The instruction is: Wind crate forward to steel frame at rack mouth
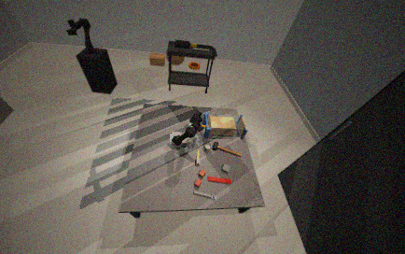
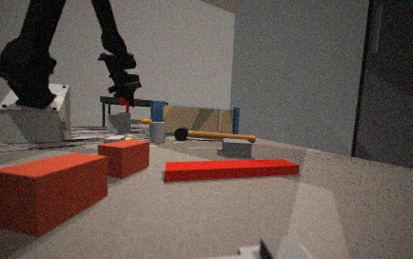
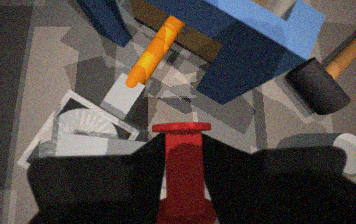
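The winch handle is 4 cm behind my gripper tip, 3 cm below it and 2 cm to the left of it. Also, from my gripper tip: red knob (2 cm behind, 1 cm to the right); grey winch (10 cm below, 8 cm behind, 6 cm to the left); blue frame (9 cm to the left, 9 cm ahead, 3 cm below).
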